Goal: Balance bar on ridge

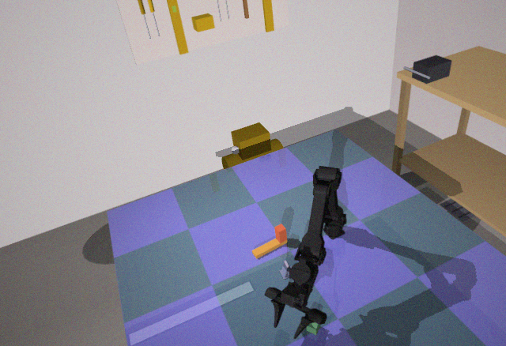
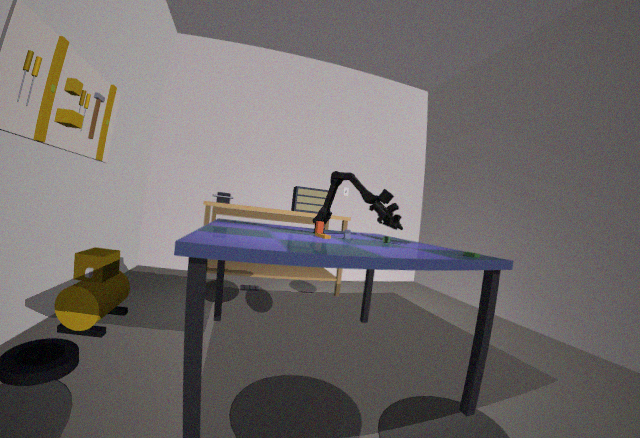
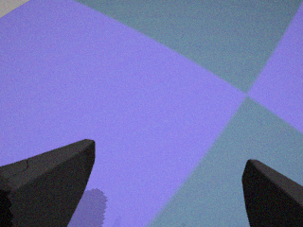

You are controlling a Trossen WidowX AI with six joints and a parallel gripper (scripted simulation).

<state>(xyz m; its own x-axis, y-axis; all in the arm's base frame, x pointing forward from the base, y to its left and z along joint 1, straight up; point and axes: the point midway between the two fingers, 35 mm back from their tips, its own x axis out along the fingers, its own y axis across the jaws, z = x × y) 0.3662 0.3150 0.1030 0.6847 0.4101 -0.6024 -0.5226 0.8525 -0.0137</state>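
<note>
Now: the green cube 100 mm behind my gripper tip, 70 mm below it and 10 mm to the right of it.
</note>
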